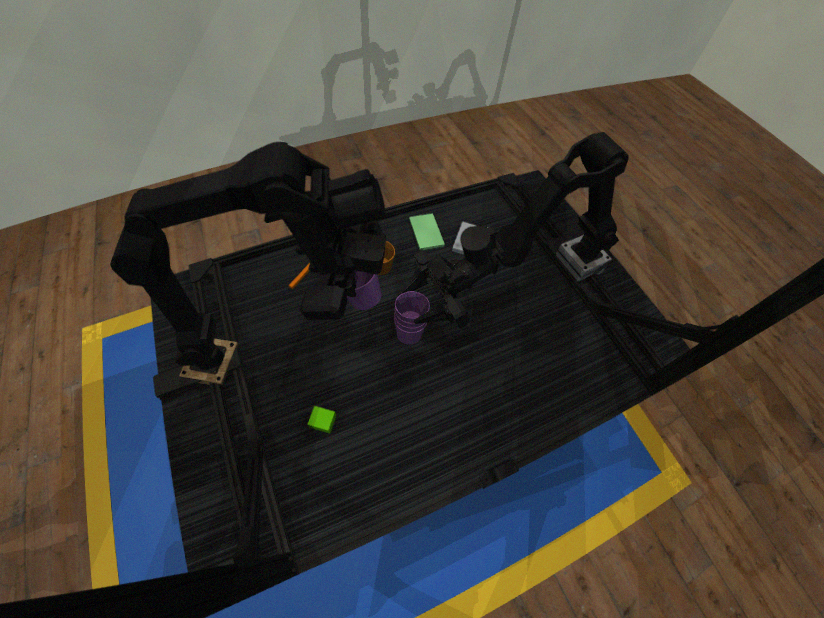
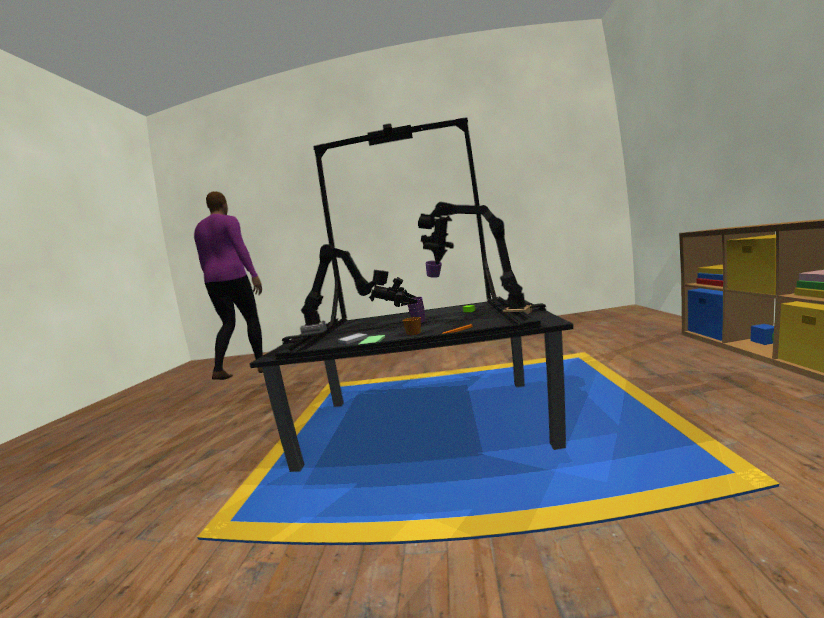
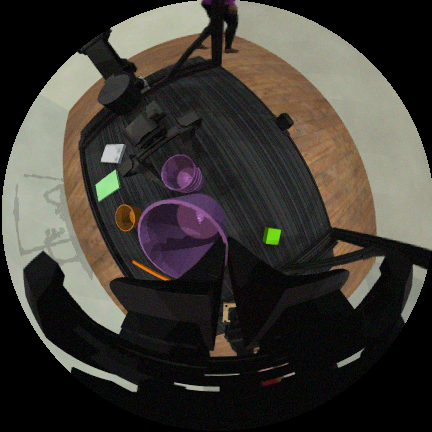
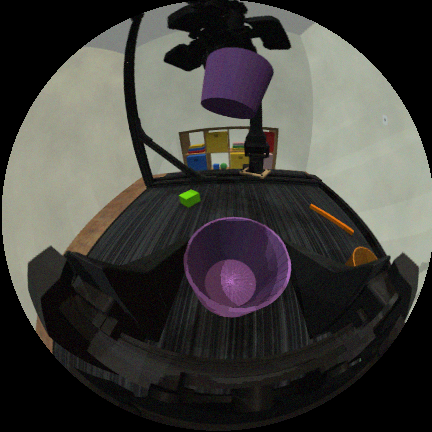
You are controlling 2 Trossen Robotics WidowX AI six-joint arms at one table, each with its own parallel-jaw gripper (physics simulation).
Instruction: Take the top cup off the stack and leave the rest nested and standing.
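Places are measured from the left arm's base along level axes (x ahead, y left, z up), in centimetres.
Where they show: left gripper, between the fingertips: (image 1: 353, 294) (image 2: 437, 264) (image 3: 224, 241) (image 4: 212, 78); right gripper, between the fingertips: (image 1: 406, 308) (image 2: 417, 300) (image 3: 181, 177) (image 4: 237, 244); left arm's base, origin of its link: (image 1: 208, 358) (image 2: 517, 307) (image 4: 255, 170); right arm's base, origin of its link: (image 1: 586, 251) (image 2: 312, 323).
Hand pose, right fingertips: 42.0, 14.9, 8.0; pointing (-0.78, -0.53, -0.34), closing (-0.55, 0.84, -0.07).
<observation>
Things, the pixels of their top centre, and the offset from my right fingertips, as dx, dy, dz. Level surfaces: height alone.
- purple cup, centre of its top: (image 3: 180, 246) (image 4: 231, 58) (image 1: 357, 273) (image 2: 433, 260) -8.4, -4.8, +17.2
- purple cup stack, centre of its top: (image 4: 235, 243) (image 3: 178, 172) (image 1: 410, 305) +0.8, +0.3, +1.1
- black table, height of its surface: dz -10.9
- orange cup, centre of its top: (image 4: 367, 262) (image 1: 378, 252) (image 3: 124, 218) (image 2: 412, 318) -9.3, +18.2, -4.8
- orange stick, centre of its top: (image 1: 308, 266) (image 4: 331, 216) (image 3: 149, 271) (image 2: 457, 328) -27.3, +14.5, -9.9
- green cube, centre of its top: (image 1: 321, 418) (image 4: 188, 193) (image 3: 273, 236) -14.0, -23.6, -8.1
- green card, centre of its top: (image 1: 426, 230) (image 2: 371, 339) (image 3: 105, 185) +1.6, +32.3, -9.9
- white card, centre of its top: (image 1: 469, 237) (image 2: 352, 336) (image 3: 110, 152) +13.8, +31.2, -9.4
My left gripper (image 1: 357, 277) (image 2: 435, 258) (image 3: 224, 241) is raised high over the table and pinches the thin rim wall of one purple cup (image 1: 367, 291) (image 2: 433, 269) (image 3: 177, 238) (image 4: 235, 82), which hangs free in the air. The rest of the purple cup stack (image 1: 410, 315) (image 2: 417, 307) (image 3: 181, 174) (image 4: 238, 266) stands upright and nested on the black table (image 1: 483, 392). My right gripper (image 1: 429, 307) (image 2: 408, 299) (image 4: 237, 244) is low at the table and shut around that stack from its side.
An orange cup (image 1: 389, 256) (image 2: 411, 325) (image 3: 127, 217) (image 4: 362, 257) stands behind the lifted cup. An orange stick (image 1: 299, 276) (image 3: 149, 270) (image 4: 331, 219), a green cube (image 1: 321, 419) (image 3: 271, 235) (image 4: 189, 198), a green card (image 1: 426, 231) (image 3: 107, 185) and a white card (image 1: 461, 236) (image 3: 113, 153) lie on the table. A person (image 2: 222, 258) walks behind it.
</observation>
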